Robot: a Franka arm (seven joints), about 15 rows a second.
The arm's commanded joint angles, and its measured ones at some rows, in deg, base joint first. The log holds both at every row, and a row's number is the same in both.
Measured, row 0:
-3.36, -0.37, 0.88, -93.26, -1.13, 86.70, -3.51
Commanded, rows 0 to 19:
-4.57, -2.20, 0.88, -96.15, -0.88, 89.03, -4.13
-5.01, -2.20, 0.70, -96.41, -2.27, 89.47, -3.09
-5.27, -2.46, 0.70, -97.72, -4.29, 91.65, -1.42
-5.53, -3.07, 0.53, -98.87, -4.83, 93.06, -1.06
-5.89, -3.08, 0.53, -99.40, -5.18, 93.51, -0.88
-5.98, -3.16, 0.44, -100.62, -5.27, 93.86, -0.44
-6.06, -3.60, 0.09, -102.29, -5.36, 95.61, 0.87
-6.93, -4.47, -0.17, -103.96, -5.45, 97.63, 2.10
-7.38, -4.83, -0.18, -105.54, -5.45, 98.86, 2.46
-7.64, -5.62, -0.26, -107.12, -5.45, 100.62, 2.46
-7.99, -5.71, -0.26, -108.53, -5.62, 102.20, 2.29
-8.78, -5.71, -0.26, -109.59, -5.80, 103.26, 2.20
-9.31, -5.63, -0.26, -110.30, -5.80, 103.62, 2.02
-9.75, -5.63, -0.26, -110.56, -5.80, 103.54, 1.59
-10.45, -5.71, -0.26, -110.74, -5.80, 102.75, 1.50
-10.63, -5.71, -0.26, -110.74, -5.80, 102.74, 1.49
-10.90, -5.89, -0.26, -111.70, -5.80, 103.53, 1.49
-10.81, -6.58, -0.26, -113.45, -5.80, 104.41, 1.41
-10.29, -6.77, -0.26, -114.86, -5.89, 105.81, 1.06
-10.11, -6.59, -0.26, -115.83, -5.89, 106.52, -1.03
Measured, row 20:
-10.07, -4.49, -0.70, -111.28, -5.25, 103.59, 1.07
